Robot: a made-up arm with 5 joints.
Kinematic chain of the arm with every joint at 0, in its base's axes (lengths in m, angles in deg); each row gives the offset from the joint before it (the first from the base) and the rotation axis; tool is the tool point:
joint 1: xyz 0 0 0.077 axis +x
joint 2: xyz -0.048 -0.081 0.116 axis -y
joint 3: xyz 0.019 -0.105 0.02 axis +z
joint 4: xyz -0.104 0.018 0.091 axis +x
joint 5: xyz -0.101 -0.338 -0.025 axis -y
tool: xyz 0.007 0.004 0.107
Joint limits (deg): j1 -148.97..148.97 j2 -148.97..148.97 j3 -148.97..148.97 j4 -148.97..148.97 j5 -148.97..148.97
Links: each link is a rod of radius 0.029 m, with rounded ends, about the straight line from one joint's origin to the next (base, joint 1, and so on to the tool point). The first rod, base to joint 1, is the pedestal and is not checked.
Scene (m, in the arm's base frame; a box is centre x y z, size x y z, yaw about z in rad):
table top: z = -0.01
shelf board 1: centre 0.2 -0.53 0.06 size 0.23 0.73 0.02 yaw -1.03
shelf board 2: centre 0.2 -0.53 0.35 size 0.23 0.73 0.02 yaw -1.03
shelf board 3: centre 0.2 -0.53 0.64 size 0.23 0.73 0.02 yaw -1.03
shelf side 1: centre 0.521 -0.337 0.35 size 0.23 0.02 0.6 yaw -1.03
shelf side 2: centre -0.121 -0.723 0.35 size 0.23 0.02 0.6 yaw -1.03
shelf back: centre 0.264 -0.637 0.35 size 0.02 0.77 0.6 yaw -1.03
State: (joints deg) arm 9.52 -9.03 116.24 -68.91 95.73
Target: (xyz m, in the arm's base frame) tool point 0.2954 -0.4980 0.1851
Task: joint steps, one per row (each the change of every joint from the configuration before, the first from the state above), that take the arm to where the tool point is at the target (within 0.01 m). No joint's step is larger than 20 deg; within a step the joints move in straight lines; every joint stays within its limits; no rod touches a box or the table.
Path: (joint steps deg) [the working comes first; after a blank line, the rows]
Joints at the target: -4.99 -28.39 87.40 -11.85 114.57
Straight joint move there: touches shelf board 2.

1: 7.10 17.97 10.91 16.43 17.75
2: 7.09 17.96 10.91 16.44 17.74
3: 7.10 17.97 10.91 16.43 17.75
4: -17.83 -14.53 -1.53 6.95 0.00
5: -17.84 -14.54 -1.54 6.96 0.00
6: -17.83 -14.53 -1.53 6.95 0.00
7: -17.83 -14.53 -1.54 6.95 0.00
8: -17.83 -14.54 -1.53 6.95 0.00
9: -17.83 -14.53 -1.54 6.96 0.00
10: 17.80 3.49 -13.09 -8.49 -8.60
11: 17.79 3.48 -13.09 -8.49 -8.60
12: 17.80 3.49 -13.09 -8.49 -8.60
13: 17.80 3.48 -13.09 -8.49 -8.60

